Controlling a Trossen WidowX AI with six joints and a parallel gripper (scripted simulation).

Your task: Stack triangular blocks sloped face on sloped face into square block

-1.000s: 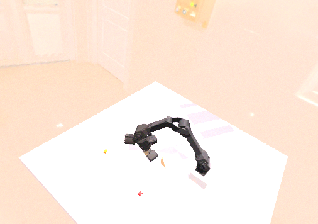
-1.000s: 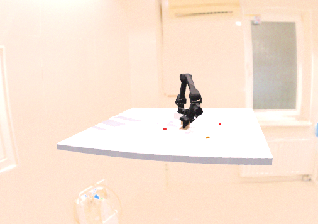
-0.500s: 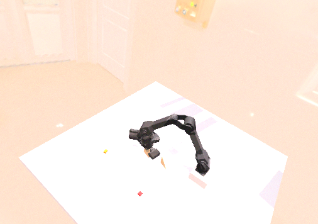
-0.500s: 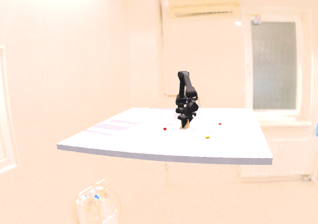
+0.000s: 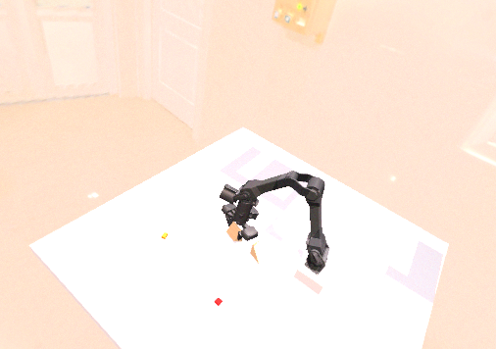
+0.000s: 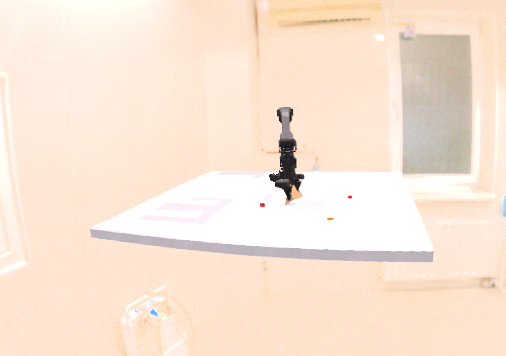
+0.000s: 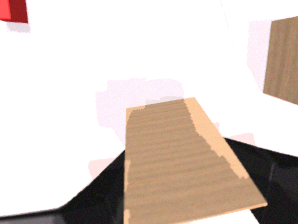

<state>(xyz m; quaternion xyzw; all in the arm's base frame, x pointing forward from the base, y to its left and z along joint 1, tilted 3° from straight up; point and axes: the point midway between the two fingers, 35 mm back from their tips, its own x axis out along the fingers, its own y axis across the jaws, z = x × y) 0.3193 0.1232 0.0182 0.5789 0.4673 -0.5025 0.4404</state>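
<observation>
The small red cube lies 7 cm ahead of my gripper tip, 12 cm to the right of it and 2 cm below it. Also, from my gripper tip: small yellow cube: 19 cm ahead, 22 cm to the left, 2 cm below.
</observation>
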